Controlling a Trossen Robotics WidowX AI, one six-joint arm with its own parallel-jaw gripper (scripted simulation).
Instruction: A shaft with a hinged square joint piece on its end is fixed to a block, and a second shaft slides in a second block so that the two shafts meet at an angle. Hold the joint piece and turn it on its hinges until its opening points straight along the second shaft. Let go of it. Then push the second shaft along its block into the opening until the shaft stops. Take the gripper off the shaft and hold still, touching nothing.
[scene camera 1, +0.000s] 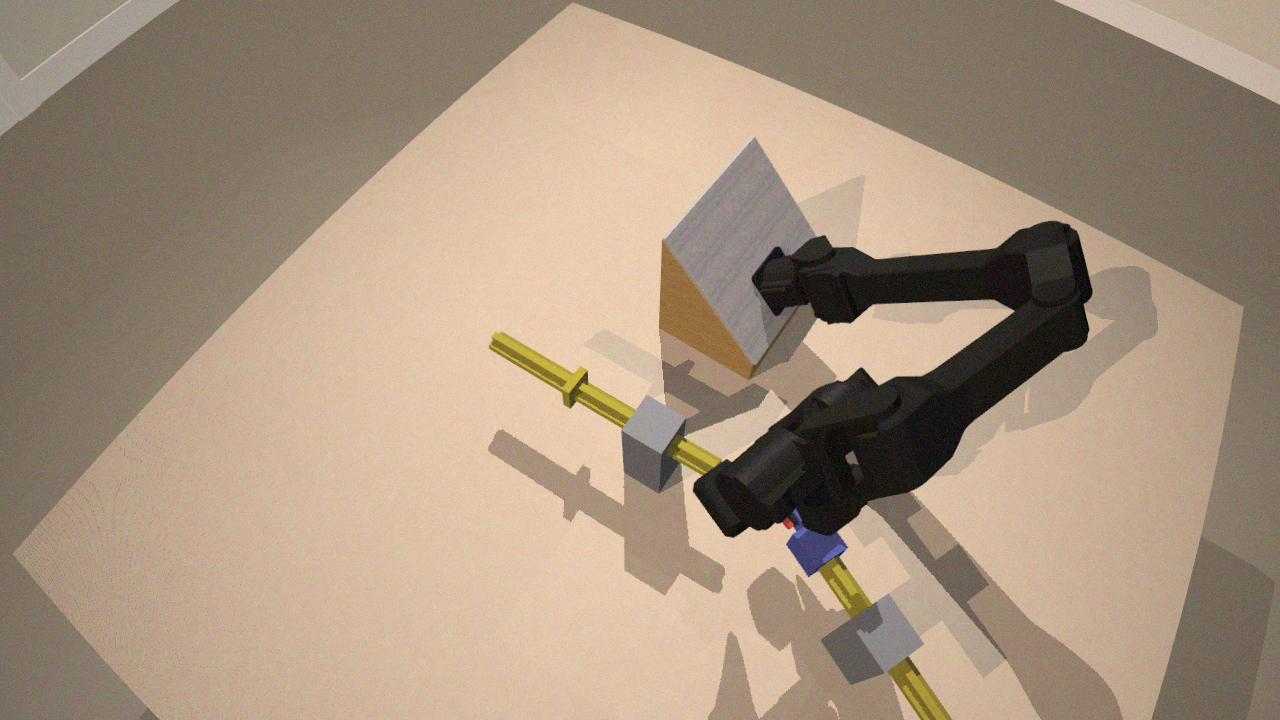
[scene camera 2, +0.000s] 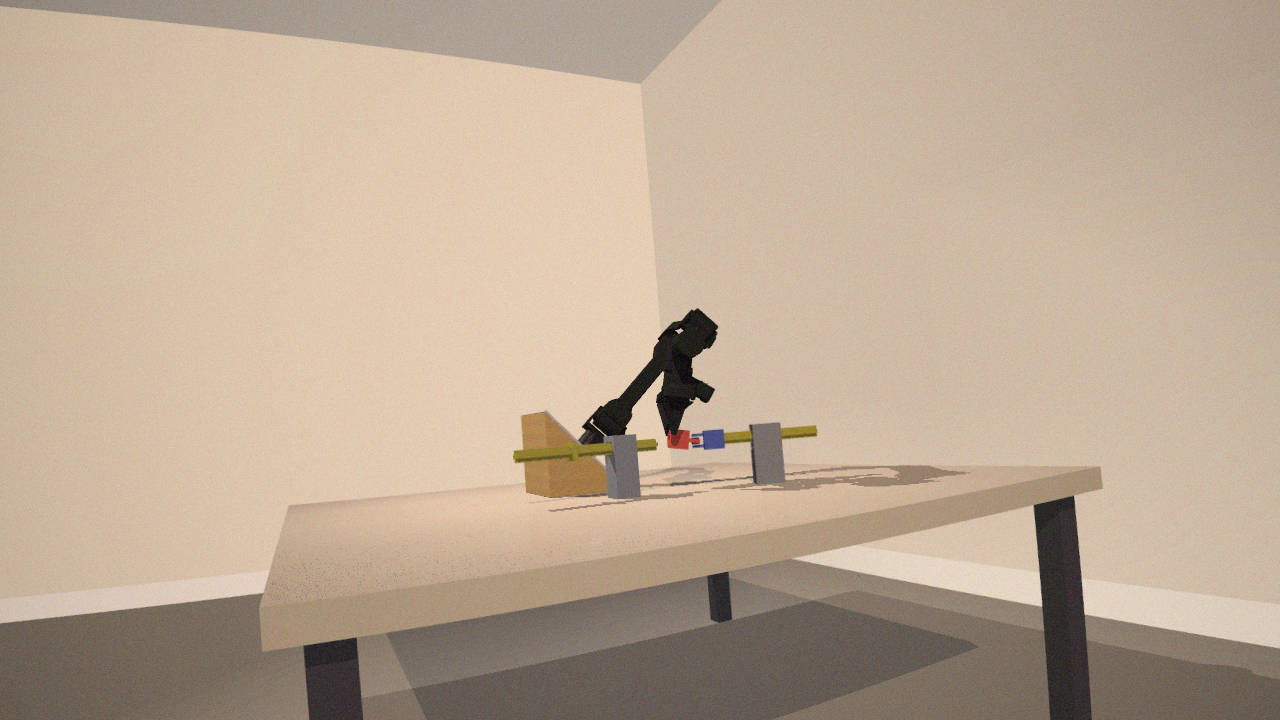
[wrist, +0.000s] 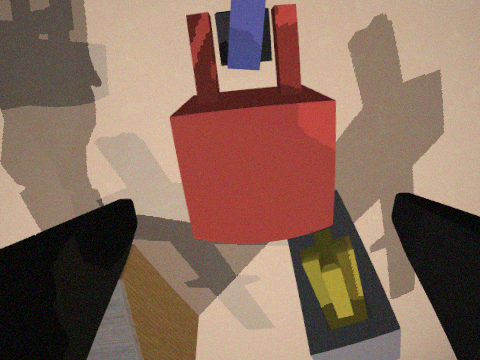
Labels:
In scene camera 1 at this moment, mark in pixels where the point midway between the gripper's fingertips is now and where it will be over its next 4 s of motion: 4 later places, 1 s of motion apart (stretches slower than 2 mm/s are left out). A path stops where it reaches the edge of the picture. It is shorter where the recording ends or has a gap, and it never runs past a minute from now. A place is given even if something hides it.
The gripper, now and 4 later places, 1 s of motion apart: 761, 475; 758, 422; 756, 426; 754, 430; 752, 433

